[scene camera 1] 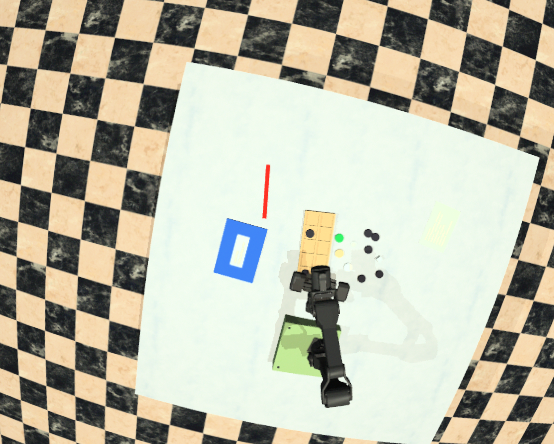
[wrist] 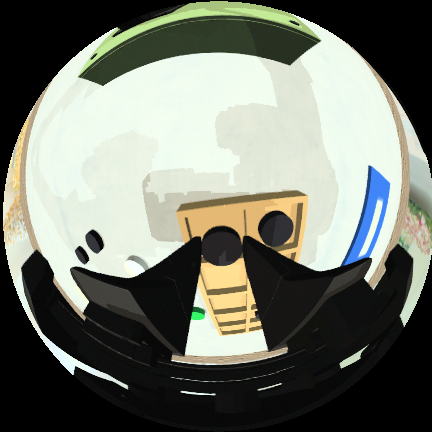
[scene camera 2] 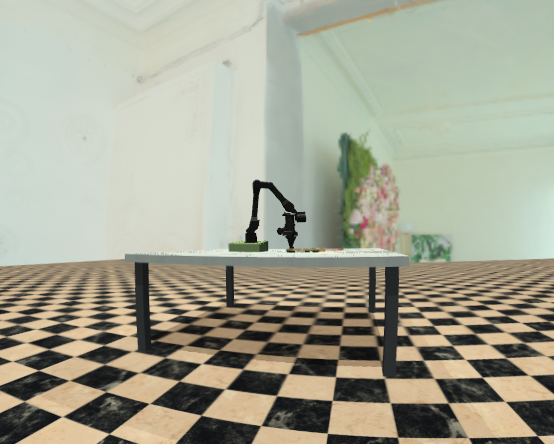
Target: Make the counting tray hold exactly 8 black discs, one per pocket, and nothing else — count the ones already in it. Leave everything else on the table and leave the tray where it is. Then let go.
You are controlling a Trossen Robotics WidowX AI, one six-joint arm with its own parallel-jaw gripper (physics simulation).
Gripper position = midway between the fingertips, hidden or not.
I see my gripper (scene camera 1: 318,277) and a tan counting tray (scene camera 1: 314,251).
The tan counting tray also shows in the wrist view (wrist: 243,212). My gripper shows as well in the wrist view (wrist: 221,241).
